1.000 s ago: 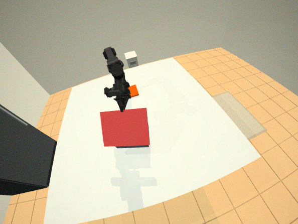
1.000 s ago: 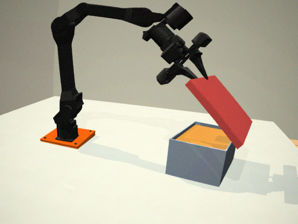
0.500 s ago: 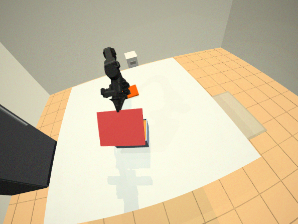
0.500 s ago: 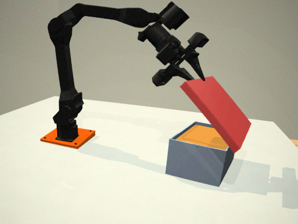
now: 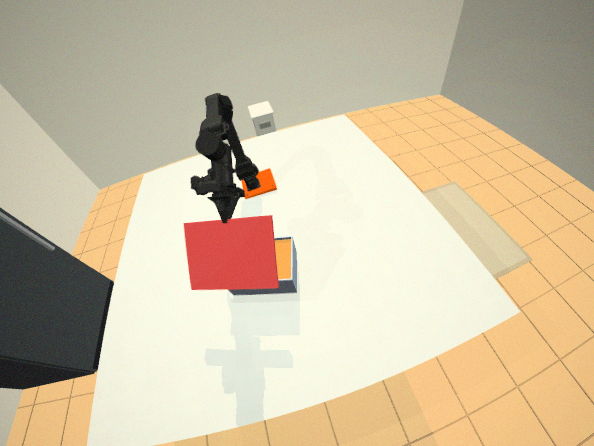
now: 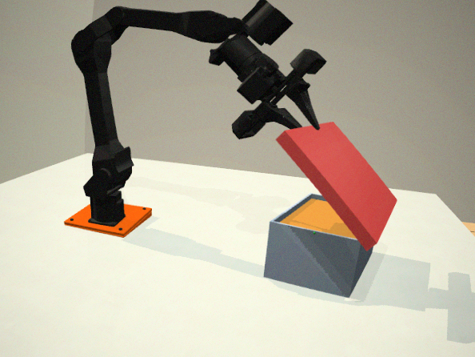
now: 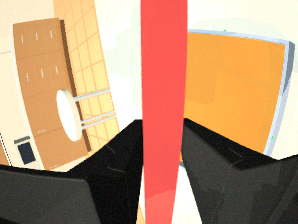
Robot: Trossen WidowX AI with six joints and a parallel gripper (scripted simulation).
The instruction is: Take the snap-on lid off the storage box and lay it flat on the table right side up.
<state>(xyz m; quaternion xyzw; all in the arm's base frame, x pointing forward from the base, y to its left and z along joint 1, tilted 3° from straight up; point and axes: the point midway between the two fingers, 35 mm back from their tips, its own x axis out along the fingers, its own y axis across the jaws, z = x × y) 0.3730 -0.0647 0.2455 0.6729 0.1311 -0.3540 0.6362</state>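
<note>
Now: the red lid 60 mm ahead of my gripper tip, 50 mm below it and 20 mm to the right of it. From my gripper tip the other things lie so: storage box: 190 mm below, 50 mm ahead, 40 mm to the left.
</note>
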